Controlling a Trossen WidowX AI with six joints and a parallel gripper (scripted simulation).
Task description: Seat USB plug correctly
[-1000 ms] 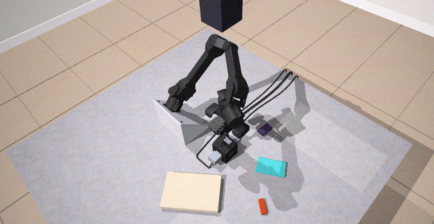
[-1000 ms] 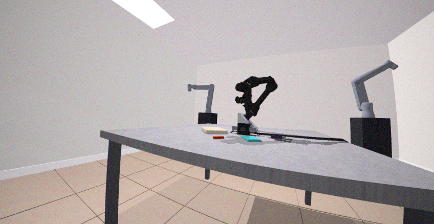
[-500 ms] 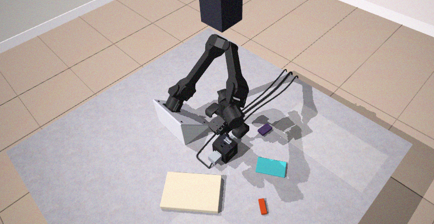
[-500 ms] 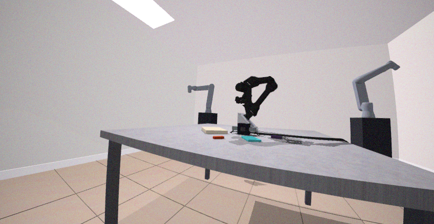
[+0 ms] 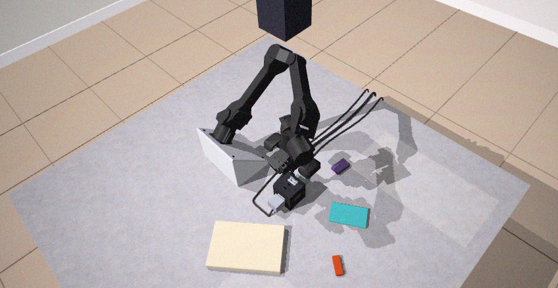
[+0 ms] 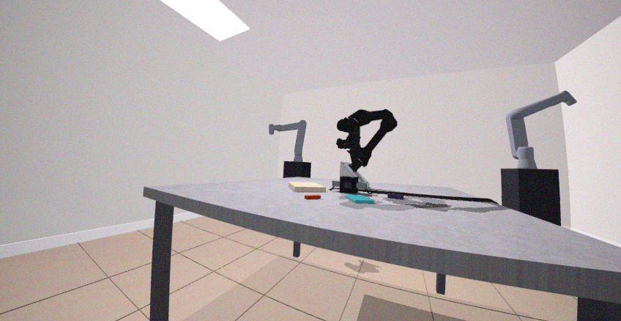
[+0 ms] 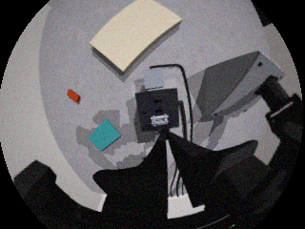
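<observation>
My gripper tip is 20 mm above the light USB plug. Round my gripper tip: cream pad 240 mm to the right, 120 mm below, 30 mm ahead; purple block 200 mm to the left, 130 mm below, 50 mm ahead; cyan card 190 mm ahead, 130 mm below, 60 mm to the left.
</observation>
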